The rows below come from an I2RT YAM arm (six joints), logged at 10 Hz.
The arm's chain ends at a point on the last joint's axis. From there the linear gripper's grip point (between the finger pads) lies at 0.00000 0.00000 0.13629 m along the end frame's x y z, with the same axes.
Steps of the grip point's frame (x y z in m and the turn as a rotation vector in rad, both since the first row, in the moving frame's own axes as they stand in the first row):
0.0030, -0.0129, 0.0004, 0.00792, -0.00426, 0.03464
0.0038, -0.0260, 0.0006, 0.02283, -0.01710, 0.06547
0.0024, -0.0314, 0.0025, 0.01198, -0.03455, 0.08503
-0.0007, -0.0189, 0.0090, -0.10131, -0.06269, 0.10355
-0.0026, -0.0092, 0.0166, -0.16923, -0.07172, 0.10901
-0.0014, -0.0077, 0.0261, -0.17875, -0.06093, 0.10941
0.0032, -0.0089, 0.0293, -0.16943, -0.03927, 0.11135
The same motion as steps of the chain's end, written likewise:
0.0036, -0.0118, 0.0004, 0.00792, -0.00426, 0.03464
0.0060, -0.0228, 0.0007, 0.02283, -0.01710, 0.06547
0.0070, -0.0296, 0.0026, 0.01198, -0.03455, 0.08503
0.0085, -0.0322, 0.0100, -0.10131, -0.06269, 0.10355
0.0084, -0.0316, 0.0189, -0.16923, -0.07172, 0.10901
0.0082, -0.0314, 0.0285, -0.17875, -0.06093, 0.10941
0.0098, -0.0315, 0.0314, -0.16943, -0.03927, 0.11135

